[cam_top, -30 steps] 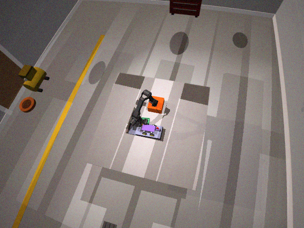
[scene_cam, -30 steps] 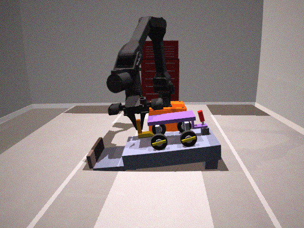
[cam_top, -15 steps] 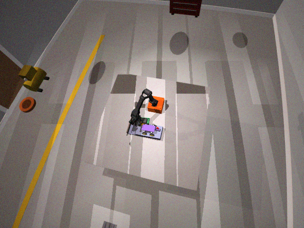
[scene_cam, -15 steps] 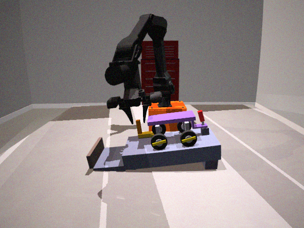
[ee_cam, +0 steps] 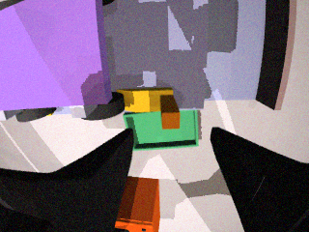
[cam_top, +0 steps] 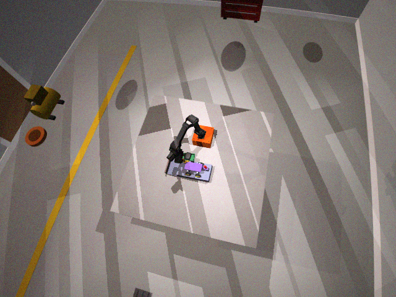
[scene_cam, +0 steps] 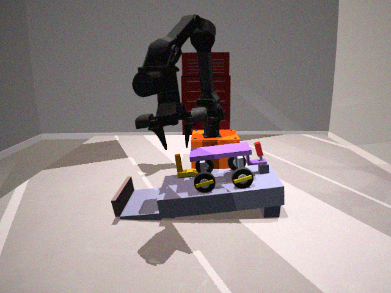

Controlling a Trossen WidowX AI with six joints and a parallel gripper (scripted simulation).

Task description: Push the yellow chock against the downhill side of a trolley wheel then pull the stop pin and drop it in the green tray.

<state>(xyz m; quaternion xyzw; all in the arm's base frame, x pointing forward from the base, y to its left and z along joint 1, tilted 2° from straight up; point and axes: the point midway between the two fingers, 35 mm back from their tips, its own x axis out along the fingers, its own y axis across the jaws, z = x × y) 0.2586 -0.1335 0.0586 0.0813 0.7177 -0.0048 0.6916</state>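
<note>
The red-headed stop pin is 22 cm to the left of my gripper tip, 6 cm ahead of it and 1 cm below it. Also, from my gripper tip: purple trolley 11 cm to the left, 7 cm ahead, 3 cm below; ramp 11 cm to the left, 9 cm below, 7 cm ahead; yellow chock 6 cm below, 3 cm to the left.
</note>
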